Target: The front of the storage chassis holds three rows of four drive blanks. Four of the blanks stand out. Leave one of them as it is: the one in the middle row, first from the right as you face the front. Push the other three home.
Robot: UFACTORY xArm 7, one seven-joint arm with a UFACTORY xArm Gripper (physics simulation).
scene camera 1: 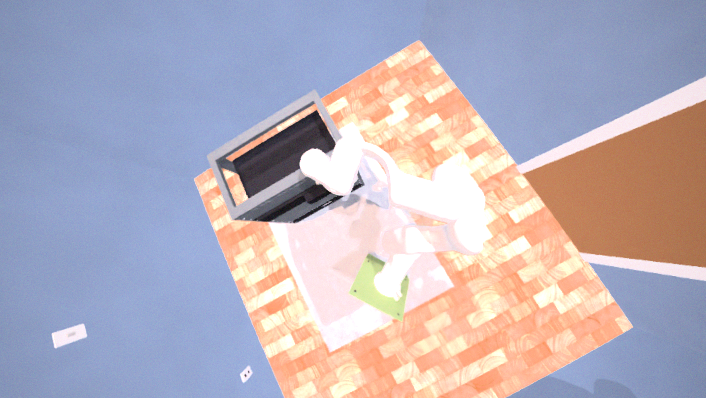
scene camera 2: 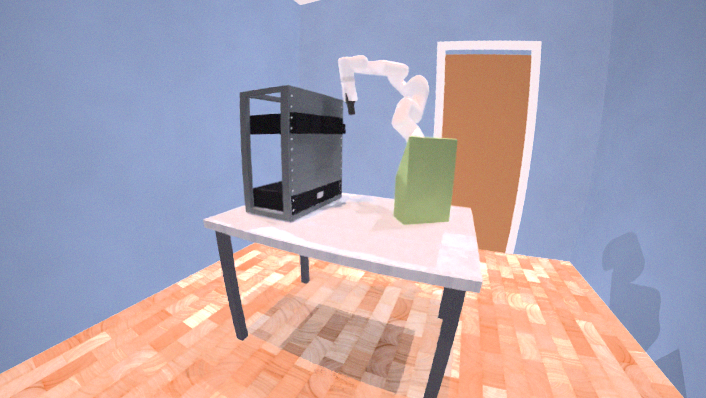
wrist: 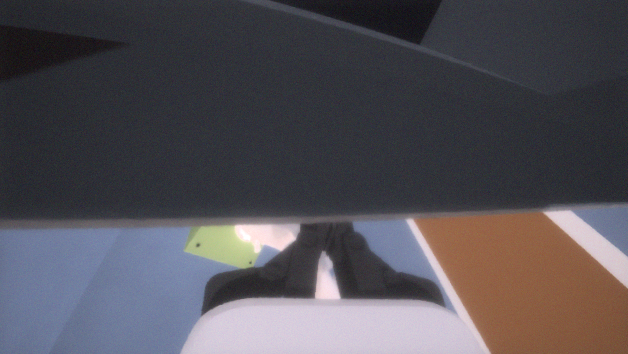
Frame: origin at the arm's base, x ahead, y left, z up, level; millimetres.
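Seen in the pictures: gripper, fingertip midpoint: [scene camera 2: 352, 114]; arm's base at its link origin: [scene camera 1: 386, 284] [scene camera 2: 428, 161].
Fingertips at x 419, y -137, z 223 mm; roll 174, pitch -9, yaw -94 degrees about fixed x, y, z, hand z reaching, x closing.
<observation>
Pixels of each thing's top centre, then the offset from my fingertips to it. "pt": a spot on its surface instead. Level surfaces: height alone.
- drive blank at its top centre: [scene camera 1: 312, 183] [scene camera 2: 324, 117] 110 mm ahead, 123 mm left, 22 mm down
- small dark end at a spot on its surface: [scene camera 2: 344, 128] pt 48 mm ahead, 17 mm right, 76 mm down
- pale table at its surface level: 498 mm down
The black storage chassis [scene camera 1: 280, 162] [scene camera 2: 316, 123] sits high in the grey rack. A dark block, apparently a drive blank [scene camera 1: 312, 196], stands out from its front in scene camera 1. In scene camera 2 a small dark end [scene camera 2: 344, 128] juts past the rack's right edge. The separate blanks and their rows cannot be made out, and the arm hides part of the front. My gripper [scene camera 2: 351, 113] [wrist: 327, 231] is shut and empty. In scene camera 2 it points down beside the rack's upper right edge, a little above the jutting end. In scene camera 1 the arm hides it.
The grey rack [scene camera 1: 267, 195] [scene camera 2: 286, 155] stands on the pale table [scene camera 1: 320, 300] [scene camera 2: 350, 240]. A dark grey surface [wrist: 300, 135] crosses the wrist view above the fingers. A black unit [scene camera 2: 316, 198] sits low in the rack. A green block [scene camera 1: 367, 287] [scene camera 2: 430, 180] [wrist: 220, 247] stands by the arm's base.
</observation>
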